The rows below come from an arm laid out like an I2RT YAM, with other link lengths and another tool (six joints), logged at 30 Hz.
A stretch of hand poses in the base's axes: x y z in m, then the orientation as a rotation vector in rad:
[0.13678 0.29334 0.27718 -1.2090 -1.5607 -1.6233]
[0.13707 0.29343 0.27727 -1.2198 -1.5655 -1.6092]
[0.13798 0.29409 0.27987 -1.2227 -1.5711 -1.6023]
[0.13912 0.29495 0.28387 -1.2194 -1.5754 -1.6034]
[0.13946 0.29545 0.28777 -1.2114 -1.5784 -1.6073]
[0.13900 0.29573 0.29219 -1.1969 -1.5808 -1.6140]
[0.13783 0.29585 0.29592 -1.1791 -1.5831 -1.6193]
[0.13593 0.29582 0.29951 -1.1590 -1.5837 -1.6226]
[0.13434 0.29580 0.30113 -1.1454 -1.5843 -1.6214]
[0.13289 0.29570 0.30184 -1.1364 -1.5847 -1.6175]
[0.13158 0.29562 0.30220 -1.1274 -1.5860 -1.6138]
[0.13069 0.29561 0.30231 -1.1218 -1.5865 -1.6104]
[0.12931 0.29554 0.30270 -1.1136 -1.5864 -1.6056]
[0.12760 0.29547 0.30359 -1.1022 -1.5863 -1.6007]
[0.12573 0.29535 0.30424 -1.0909 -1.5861 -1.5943]
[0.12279 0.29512 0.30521 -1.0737 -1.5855 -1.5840]
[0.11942 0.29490 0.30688 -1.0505 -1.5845 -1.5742]
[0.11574 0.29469 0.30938 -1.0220 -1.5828 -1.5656]
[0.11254 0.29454 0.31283 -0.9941 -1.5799 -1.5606]
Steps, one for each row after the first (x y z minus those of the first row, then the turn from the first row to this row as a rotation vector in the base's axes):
[0.00029 0.00009 0.00009 -0.0104 0.0091 0.0004]
[0.00120 0.00075 0.00269 -0.0168 0.0113 0.0023]
[0.00234 0.00161 0.00669 -0.0182 0.0076 0.0040]
[0.00268 0.00211 0.01059 -0.0163 0.0018 0.0075]
[0.00222 0.00239 0.01501 -0.0109 -0.0071 0.0137]
[0.00105 0.00251 0.01874 -0.0045 -0.0158 0.0229]
[-0.00085 0.00248 0.02233 0.0035 -0.0230 0.0346]
[-0.00244 0.00246 0.02395 0.0081 -0.0259 0.0444]
[-0.00389 0.00236 0.02466 0.0105 -0.0258 0.0525]
[-0.00520 0.00228 0.02502 0.0123 -0.0264 0.0606]
[-0.00609 0.00227 0.02513 0.0134 -0.0259 0.0661]
[-0.00747 0.00220 0.02552 0.0156 -0.0248 0.0742]
[-0.00918 0.00213 0.02641 0.0190 -0.0245 0.0845]
[-0.01105 0.00201 0.02706 0.0221 -0.0233 0.0955]
[-0.01399 0.00178 0.02803 0.0269 -0.0209 0.1126]
[-0.01736 0.00156 0.02970 0.0343 -0.0203 0.1334]
[-0.02104 0.00135 0.03220 0.0444 -0.0217 0.1571]
[-0.02424 0.00120 0.03565 0.0558 -0.0249 0.1784]

